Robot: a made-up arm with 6 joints. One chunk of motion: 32 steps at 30 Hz.
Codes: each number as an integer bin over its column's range. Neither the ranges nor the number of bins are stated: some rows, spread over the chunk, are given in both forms.
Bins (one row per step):
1: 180 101 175 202 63 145
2: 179 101 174 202 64 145
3: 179 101 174 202 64 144
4: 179 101 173 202 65 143
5: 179 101 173 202 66 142
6: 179 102 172 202 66 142
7: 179 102 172 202 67 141
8: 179 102 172 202 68 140
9: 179 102 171 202 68 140
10: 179 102 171 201 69 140
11: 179 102 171 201 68 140
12: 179 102 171 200 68 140
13: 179 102 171 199 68 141
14: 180 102 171 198 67 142
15: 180 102 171 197 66 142
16: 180 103 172 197 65 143
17: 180 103 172 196 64 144
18: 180 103 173 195 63 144
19: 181 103 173 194 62 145
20: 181 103 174 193 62 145
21: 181 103 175 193 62 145
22: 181 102 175 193 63 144
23: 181 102 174 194 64 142
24: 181 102 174 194 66 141
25: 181 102 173 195 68 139
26: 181 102 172 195 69 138
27: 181 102 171 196 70 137
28: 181 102 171 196 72 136
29: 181 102 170 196 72 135
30: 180 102 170 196 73 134
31: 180 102 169 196 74 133
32: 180 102 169 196 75 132
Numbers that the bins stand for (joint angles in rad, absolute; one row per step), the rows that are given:
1: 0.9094 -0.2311 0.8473 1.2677 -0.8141 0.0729
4: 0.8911 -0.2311 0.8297 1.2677 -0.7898 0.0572
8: 0.8911 -0.2160 0.8209 1.2677 -0.7533 0.0335
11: 0.8911 -0.2160 0.8121 1.2495 -0.7533 0.0335
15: 0.9094 -0.2160 0.8121 1.1769 -0.7776 0.0493
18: 0.9094 -0.2009 0.8297 1.1406 -0.8141 0.0651
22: 0.9277 -0.2160 0.8473 1.1043 -0.8141 0.0651
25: 0.9277 -0.2160 0.8297 1.1406 -0.7533 0.0256
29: 0.9277 -0.2160 0.8033 1.1587 -0.7047 -0.0059
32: 0.9094 -0.2160 0.7945 1.1587 -0.6682 -0.0295
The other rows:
2: 0.8911 -0.2311 0.8385 1.2677 -0.8020 0.0729
3: 0.8911 -0.2311 0.8385 1.2677 -0.8020 0.0651
5: 0.8911 -0.2311 0.8297 1.2677 -0.7776 0.0493
6: 0.8911 -0.2160 0.8209 1.2677 -0.7776 0.0493
7: 0.8911 -0.2160 0.8209 1.2677 -0.7655 0.0414
9: 0.8911 -0.2160 0.8121 1.2677 -0.7533 0.0335
10: 0.8911 -0.2160 0.8121 1.2495 -0.7412 0.0335
12: 0.8911 -0.2160 0.8121 1.2314 -0.7533 0.0335
13: 0.8911 -0.2160 0.8121 1.2132 -0.7533 0.0414
14: 0.9094 -0.2160 0.8121 1.1951 -0.7655 0.0493
16: 0.9094 -0.2009 0.8209 1.1769 -0.7898 0.0572
17: 0.9094 -0.2009 0.8209 1.1587 -0.8020 0.0651
19: 0.9277 -0.2009 0.8297 1.1224 -0.8263 0.0729
20: 0.9277 -0.2009 0.8385 1.1043 -0.8263 0.0729
21: 0.9277 -0.2009 0.8473 1.1043 -0.8263 0.0729
23: 0.9277 -0.2160 0.8385 1.1224 -0.8020 0.0493
24: 0.9277 -0.2160 0.8385 1.1224 -0.7776 0.0414
26: 0.9277 -0.2160 0.8209 1.1406 -0.7412 0.0178
27: 0.9277 -0.2160 0.8121 1.1587 -0.7290 0.0099
28: 0.9277 -0.2160 0.8121 1.1587 -0.7047 0.0020
30: 0.9094 -0.2160 0.8033 1.1587 -0.6925 -0.0138
31: 0.9094 -0.2160 0.7945 1.1587 -0.6804 -0.0216

